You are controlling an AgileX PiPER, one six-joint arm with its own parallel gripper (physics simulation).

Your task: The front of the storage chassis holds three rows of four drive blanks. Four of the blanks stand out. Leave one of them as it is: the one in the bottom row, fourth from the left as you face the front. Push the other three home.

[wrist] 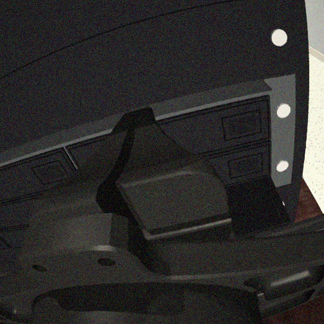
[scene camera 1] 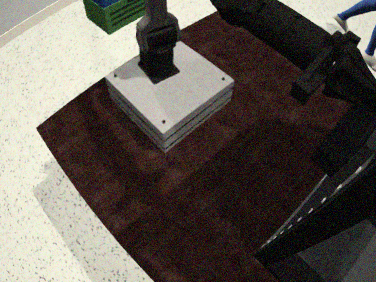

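Observation:
In the wrist view, the dark storage chassis (wrist: 150, 55) (scene camera 1: 345, 215) fills the upper part. At its right end, the top-row blank (wrist: 242, 125) and the middle-row blank (wrist: 245, 165) look about level with each other. The bottom-row fourth blank (wrist: 257, 205) juts out below them. Another top-row blank (wrist: 49, 172) shows at the left, past a thin pale divider (wrist: 71, 157). My gripper (wrist: 142, 126) looks shut, with its tips at the top-row fourth blank; contact cannot be told. It hides much of the lower rows. The blanks' fronts do not show in the scene view.
The arm's base stands on a pale square plate (scene camera 1: 195, 80) on the dark brown table (scene camera 1: 125, 200). Dark arm links (scene camera 1: 280, 30) reach over the right side. A green crate (scene camera 1: 112, 17) is at the top left, and blue-clothed legs (scene camera 1: 357, 15) show at the top right.

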